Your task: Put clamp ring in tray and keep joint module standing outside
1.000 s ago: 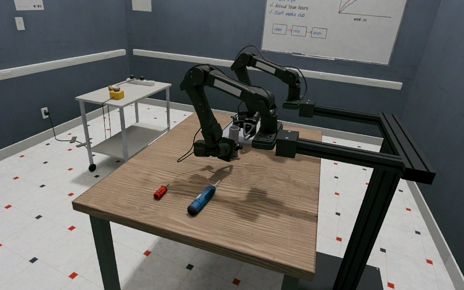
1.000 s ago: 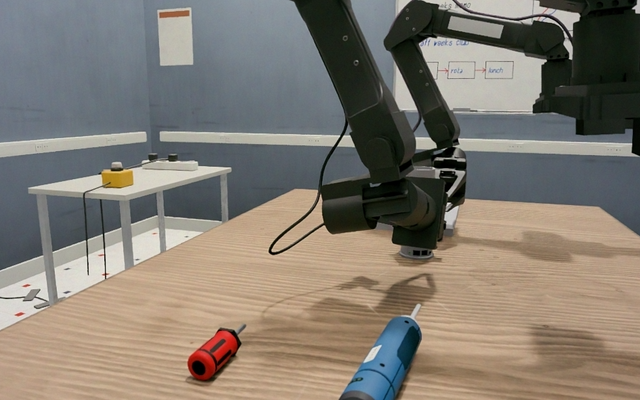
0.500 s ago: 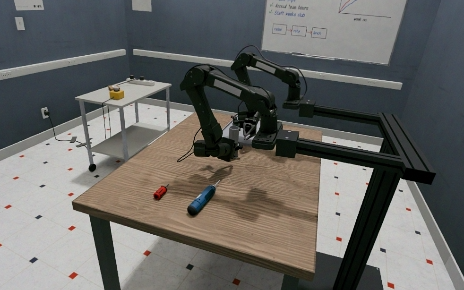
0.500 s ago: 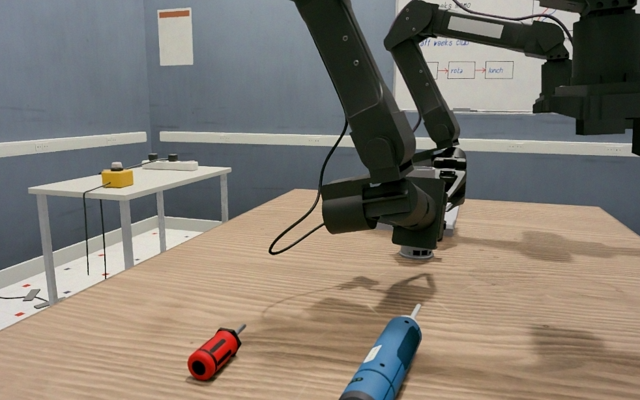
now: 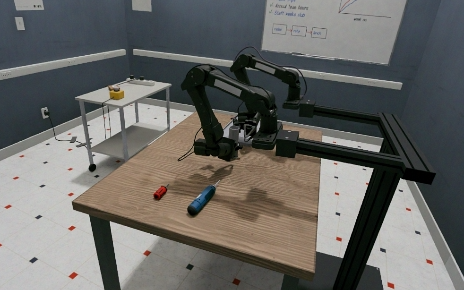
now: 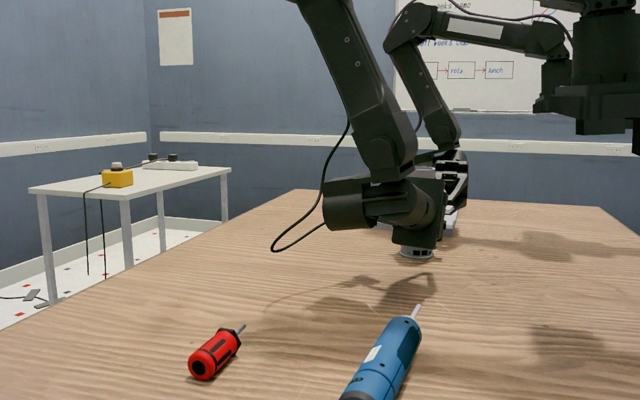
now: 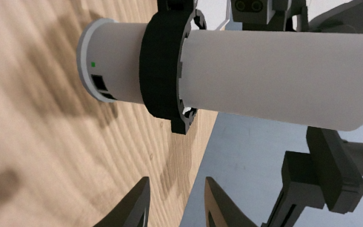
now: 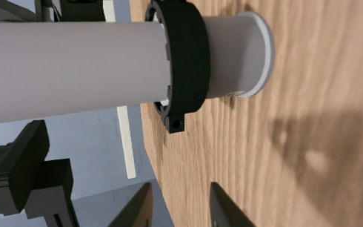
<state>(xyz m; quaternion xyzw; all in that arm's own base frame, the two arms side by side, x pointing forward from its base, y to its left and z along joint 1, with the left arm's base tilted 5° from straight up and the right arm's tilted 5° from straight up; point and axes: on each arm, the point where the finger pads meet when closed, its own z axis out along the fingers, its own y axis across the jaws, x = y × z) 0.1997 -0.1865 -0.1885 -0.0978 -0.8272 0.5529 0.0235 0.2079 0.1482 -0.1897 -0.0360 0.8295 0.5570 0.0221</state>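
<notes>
Now: left hand 7 cm to the left of the dark clamp ring, 3 cm short of it and 2 cm above it. Also, from my left hand: small screw: 25 cm to the right, 9 cm ahead, 7 cm below; grey link tube: 8 cm to the right, 4 cm ahead, 3 cm above; grey joint module: 8 cm to the right, 5 cm below, 4 cm ahead.
My right hand is 4 cm short of the dark clamp ring, 8 cm to the right of it and 2 cm above it. Also, from my right hand: small screw (9 cm ahead, 10 cm to the right, 7 cm below); then grey link tube (5 cm ahead, 7 cm to the left, 3 cm above); then grey joint module (5 cm ahead, 7 cm to the left, 5 cm below).
</notes>
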